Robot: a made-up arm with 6 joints.
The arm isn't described. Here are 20 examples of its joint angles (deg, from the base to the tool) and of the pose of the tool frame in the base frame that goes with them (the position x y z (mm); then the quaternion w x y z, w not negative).
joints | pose
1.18 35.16 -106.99 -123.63 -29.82 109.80 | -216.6 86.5 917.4 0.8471 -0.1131 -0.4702 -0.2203
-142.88 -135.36 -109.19 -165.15 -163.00 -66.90 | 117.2 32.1 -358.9 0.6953 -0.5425 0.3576 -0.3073
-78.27 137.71 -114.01 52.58 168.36 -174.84 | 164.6 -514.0 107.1 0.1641 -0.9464 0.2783 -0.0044
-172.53 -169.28 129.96 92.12 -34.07 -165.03 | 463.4 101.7 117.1 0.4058 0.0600 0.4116 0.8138
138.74 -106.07 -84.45 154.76 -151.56 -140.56 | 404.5 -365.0 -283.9 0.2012 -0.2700 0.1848 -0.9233
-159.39 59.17 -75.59 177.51 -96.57 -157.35 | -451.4 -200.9 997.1 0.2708 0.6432 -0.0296 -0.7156
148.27 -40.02 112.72 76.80 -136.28 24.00 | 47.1 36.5 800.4 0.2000 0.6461 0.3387 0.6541
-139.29 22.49 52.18 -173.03 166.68 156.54 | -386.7 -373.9 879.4 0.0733 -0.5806 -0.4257 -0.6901
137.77 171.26 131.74 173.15 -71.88 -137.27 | 188.1 -197.4 47.8 0.0215 -0.0589 0.1270 0.9899
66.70 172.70 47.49 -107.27 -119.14 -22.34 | -220.2 -138.2 -624.8 0.0500 -0.4239 0.2250 0.8759
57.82 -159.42 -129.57 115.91 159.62 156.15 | -4.0 138.8 -176.5 0.5139 0.0242 -0.7616 0.3942
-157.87 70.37 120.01 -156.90 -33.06 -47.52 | -317.9 -198.2 -137.6 0.3451 -0.3586 0.8593 -0.1181
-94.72 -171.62 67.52 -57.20 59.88 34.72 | -12.0 622.7 -407.3 0.6711 -0.0964 -0.5697 -0.4645
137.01 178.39 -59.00 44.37 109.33 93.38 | -334.1 141.9 -631.3 0.1778 0.2827 -0.7954 0.5057
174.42 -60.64 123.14 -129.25 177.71 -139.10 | 201.5 -50.7 668.7 0.0580 0.8473 0.0396 0.5265
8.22 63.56 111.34 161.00 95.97 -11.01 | 662.6 175.2 43.7 0.0990 -0.5987 -0.2189 -0.7641
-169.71 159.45 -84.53 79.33 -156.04 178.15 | -527.4 -76.6 -207.8 0.6034 -0.6259 0.4368 -0.2308
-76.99 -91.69 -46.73 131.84 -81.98 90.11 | -280.0 924.9 -92.7 0.2319 0.4290 -0.3860 -0.7831
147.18 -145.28 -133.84 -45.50 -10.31 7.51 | -250.7 99.5 -129.7 0.4289 -0.5953 -0.0757 0.6752
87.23 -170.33 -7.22 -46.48 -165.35 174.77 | -63.9 -84.4 -674.9 0.8922 -0.0642 -0.1277 -0.4284
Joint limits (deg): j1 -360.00..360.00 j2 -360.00..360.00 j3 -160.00..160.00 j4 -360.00..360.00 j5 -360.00..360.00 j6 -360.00..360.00
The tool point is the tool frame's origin. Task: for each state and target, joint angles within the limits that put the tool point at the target. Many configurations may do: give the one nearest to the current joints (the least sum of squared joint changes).
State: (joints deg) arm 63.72 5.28 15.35 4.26 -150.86 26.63
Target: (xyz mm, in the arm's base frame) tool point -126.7 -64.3 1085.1
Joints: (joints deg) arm 41.10 -22.84 41.54 0.40 -169.76 26.63
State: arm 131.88 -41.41 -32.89 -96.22 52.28 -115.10
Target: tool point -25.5 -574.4 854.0
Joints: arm 79.12 -5.02 -74.78 -108.90 67.93 -115.10
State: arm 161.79 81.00 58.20 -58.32 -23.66 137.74
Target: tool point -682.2 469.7 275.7
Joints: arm 140.01 40.75 92.53 -60.08 -21.83 137.74
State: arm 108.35 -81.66 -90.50 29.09 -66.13 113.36
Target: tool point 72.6 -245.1 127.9
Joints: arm 102.73 -51.50 -137.03 22.71 -83.98 113.36
